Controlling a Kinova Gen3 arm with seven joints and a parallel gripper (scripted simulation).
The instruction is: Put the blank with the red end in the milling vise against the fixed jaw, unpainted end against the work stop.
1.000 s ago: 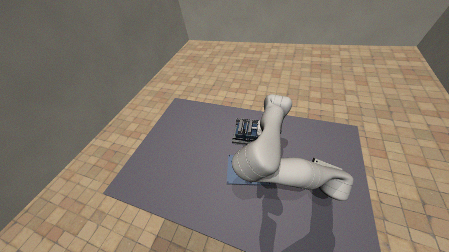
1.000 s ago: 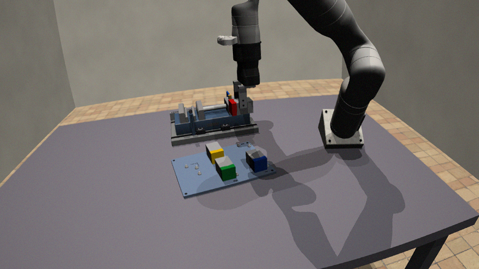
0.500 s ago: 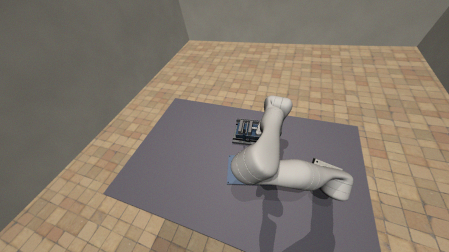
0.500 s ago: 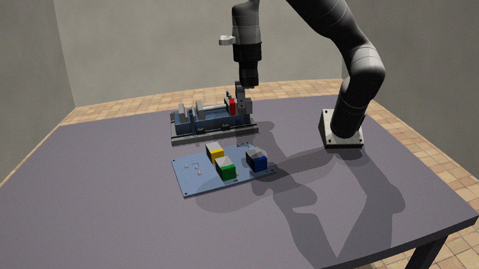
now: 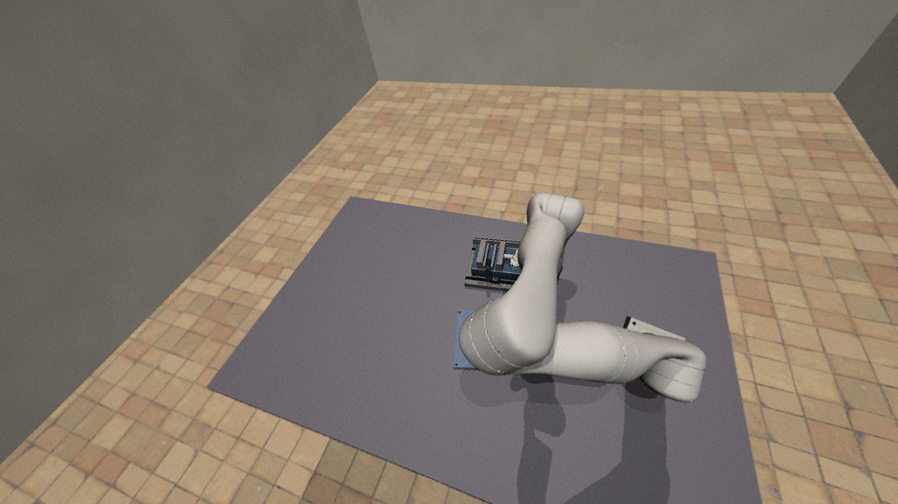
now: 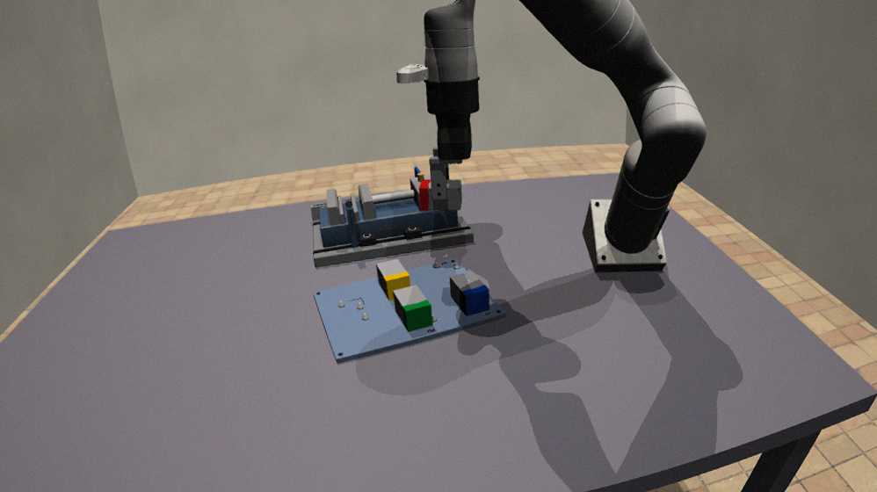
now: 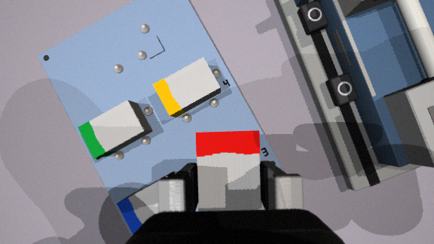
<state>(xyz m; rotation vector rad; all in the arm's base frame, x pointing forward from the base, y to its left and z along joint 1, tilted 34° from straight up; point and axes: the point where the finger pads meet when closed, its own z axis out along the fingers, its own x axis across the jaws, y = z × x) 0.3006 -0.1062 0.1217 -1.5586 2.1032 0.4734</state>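
Right now the red-ended blank is 2 cm below my hand. Also, from my hand: blue-ended blank (2 cm behind, 9 cm to the left, 15 cm below); green-ended blank (7 cm ahead, 11 cm to the left, 15 cm below); yellow-ended blank (9 cm ahead, 2 cm to the left, 15 cm below).
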